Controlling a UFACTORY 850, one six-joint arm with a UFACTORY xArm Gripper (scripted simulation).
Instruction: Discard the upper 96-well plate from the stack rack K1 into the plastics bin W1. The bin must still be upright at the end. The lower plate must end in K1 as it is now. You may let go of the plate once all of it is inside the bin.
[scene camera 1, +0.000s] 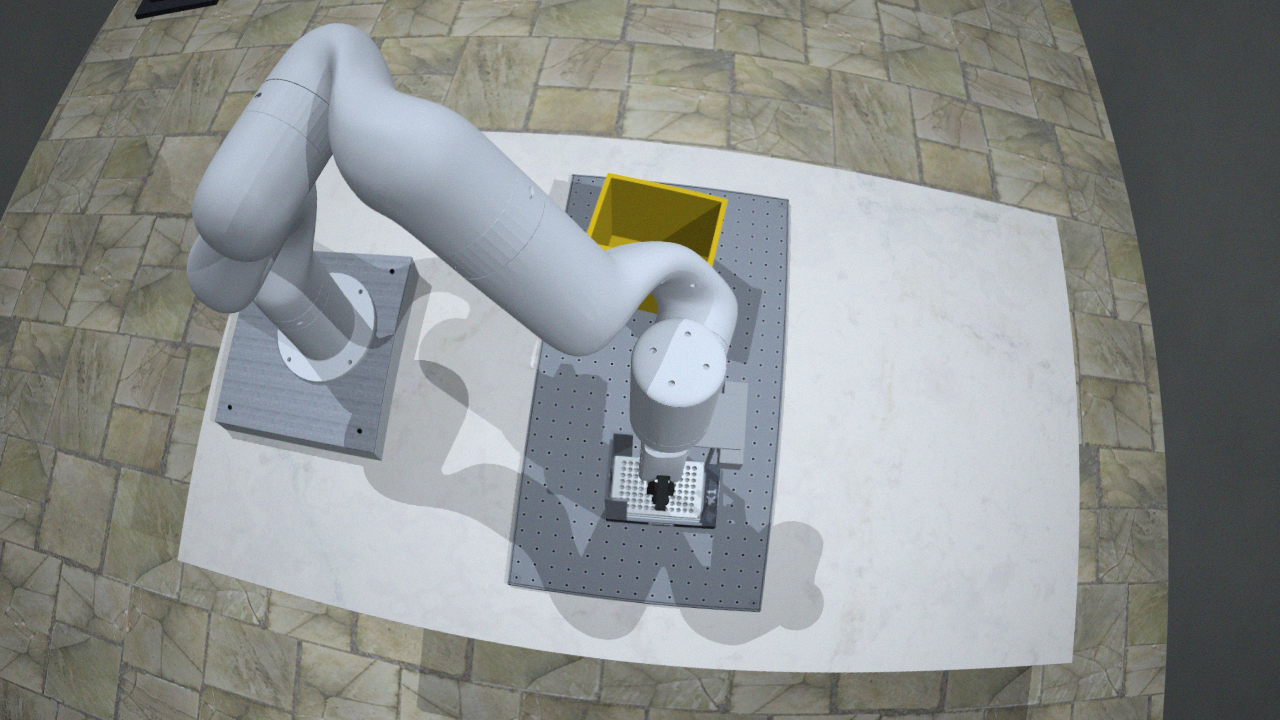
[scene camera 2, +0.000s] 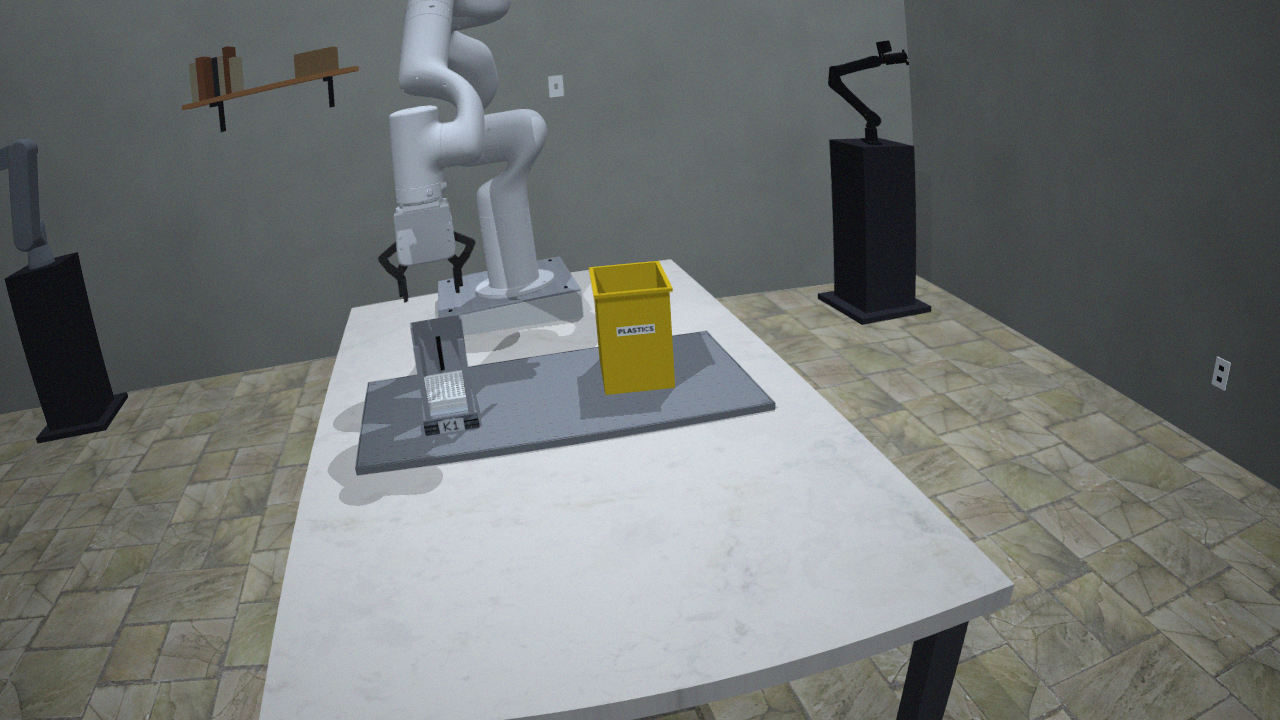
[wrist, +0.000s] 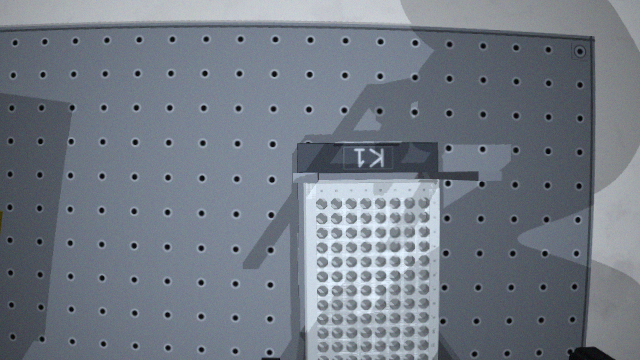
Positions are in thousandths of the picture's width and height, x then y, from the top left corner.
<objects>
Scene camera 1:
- my gripper: 518, 634
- yellow plastics bin: 492, 292
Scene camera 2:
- my gripper: 337, 410
</objects>
